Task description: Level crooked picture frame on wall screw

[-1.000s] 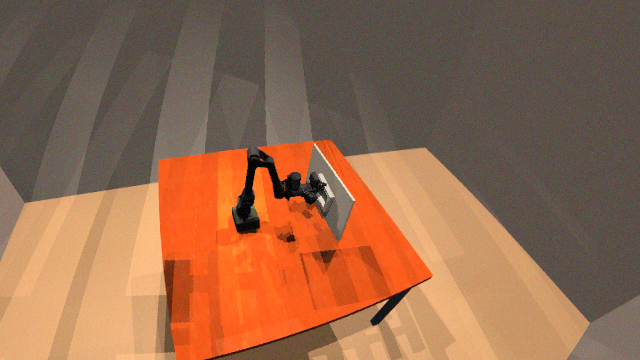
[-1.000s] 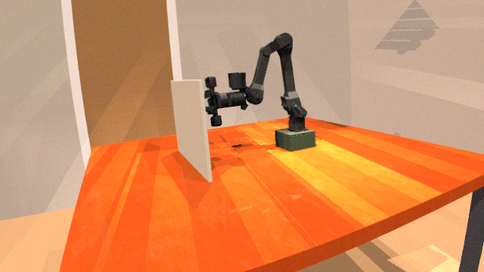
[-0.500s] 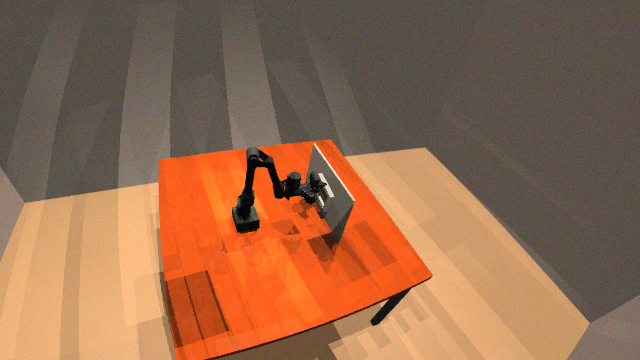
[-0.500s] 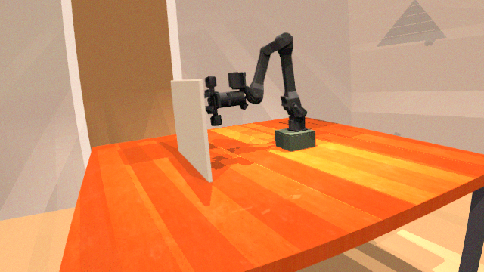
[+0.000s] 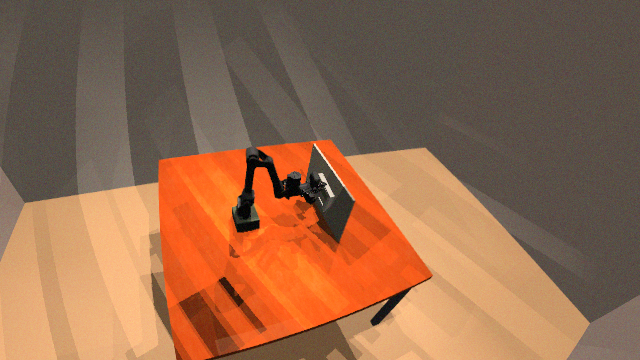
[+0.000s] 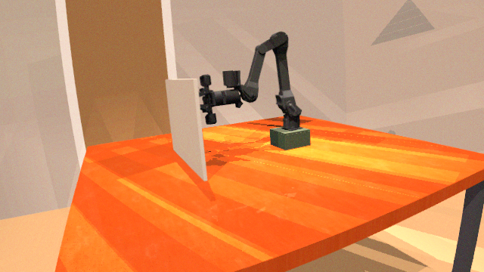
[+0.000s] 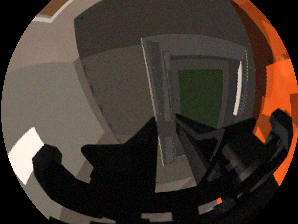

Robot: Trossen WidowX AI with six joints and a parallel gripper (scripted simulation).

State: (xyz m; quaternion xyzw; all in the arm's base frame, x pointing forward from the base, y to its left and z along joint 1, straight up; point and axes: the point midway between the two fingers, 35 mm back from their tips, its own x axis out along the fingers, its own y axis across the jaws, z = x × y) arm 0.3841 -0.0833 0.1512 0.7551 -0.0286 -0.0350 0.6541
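Right now the picture frame is 5 cm below my gripper tip. The rest, counted from my gripper tip: wall panel: 2 cm ahead, 2 cm to the left, 7 cm below.
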